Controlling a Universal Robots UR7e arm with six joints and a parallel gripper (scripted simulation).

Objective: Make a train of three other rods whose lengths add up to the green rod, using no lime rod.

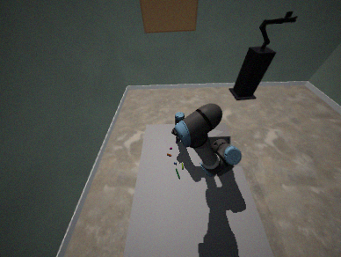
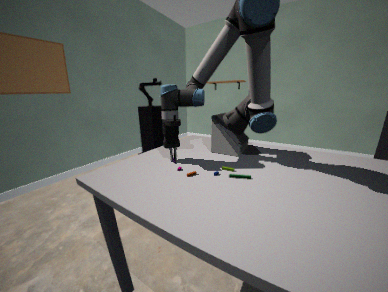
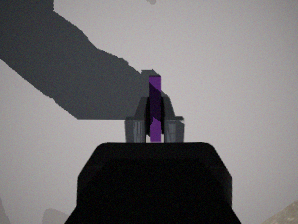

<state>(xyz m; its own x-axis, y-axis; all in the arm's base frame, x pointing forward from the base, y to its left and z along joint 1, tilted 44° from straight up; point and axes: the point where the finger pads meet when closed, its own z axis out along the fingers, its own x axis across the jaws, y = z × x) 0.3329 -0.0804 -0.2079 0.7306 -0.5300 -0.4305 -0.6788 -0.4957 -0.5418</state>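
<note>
Now: the orange rod 150 mm to the left of my hand, 100 mm ahead of it and 10 mm below it. Round my hand: lime rod: 260 mm to the left, 10 mm below, 10 mm behind; magenta rod: 80 mm to the left, 80 mm ahead, 10 mm below; purple rod: 10 mm below.
</note>
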